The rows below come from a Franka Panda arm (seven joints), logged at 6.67 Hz.
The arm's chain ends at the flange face. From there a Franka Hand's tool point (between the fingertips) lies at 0.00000 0.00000 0.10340 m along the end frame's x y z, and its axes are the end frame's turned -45 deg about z.
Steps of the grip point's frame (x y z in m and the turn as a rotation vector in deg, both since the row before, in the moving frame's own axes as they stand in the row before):
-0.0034 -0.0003 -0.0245 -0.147 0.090 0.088
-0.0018 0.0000 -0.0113 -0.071 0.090 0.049
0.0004 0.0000 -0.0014 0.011 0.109 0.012
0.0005 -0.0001 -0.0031 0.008 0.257 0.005
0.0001 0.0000 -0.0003 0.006 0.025 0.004
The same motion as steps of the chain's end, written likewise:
-0.0029 0.0021 -0.0245 -0.040 0.168 0.088
-0.0015 0.0013 -0.0113 0.013 0.114 0.049
0.0002 -0.0001 -0.0014 0.085 0.069 0.012
0.0000 -0.0001 -0.0031 0.187 0.176 0.005
0.0000 0.0000 -0.0003 0.022 0.013 0.004

